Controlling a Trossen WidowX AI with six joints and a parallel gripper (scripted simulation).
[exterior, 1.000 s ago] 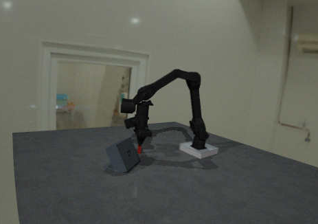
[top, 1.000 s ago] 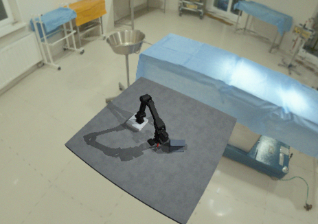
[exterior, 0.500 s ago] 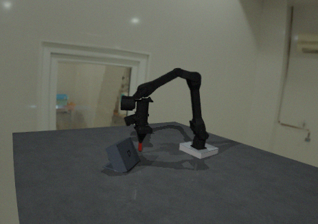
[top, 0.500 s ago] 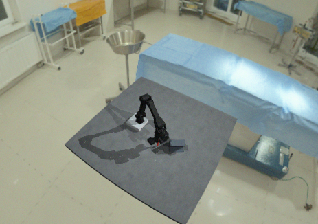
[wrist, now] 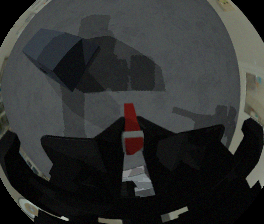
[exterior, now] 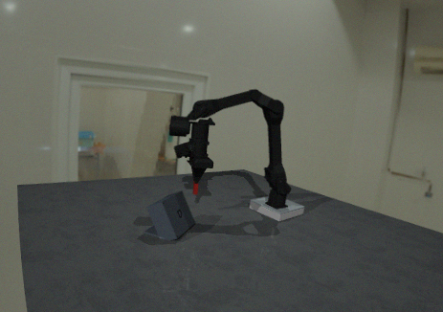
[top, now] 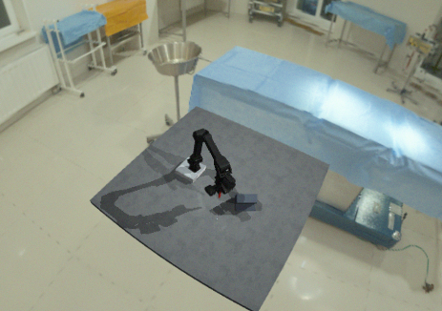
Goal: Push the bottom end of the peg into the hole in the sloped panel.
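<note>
Right now the dark panel is 130 mm ahead of my gripper tip, 110 mm to the left of it and 60 mm below it. The rest, counted from my gripper tip: thin red peg (20 mm above).
</note>
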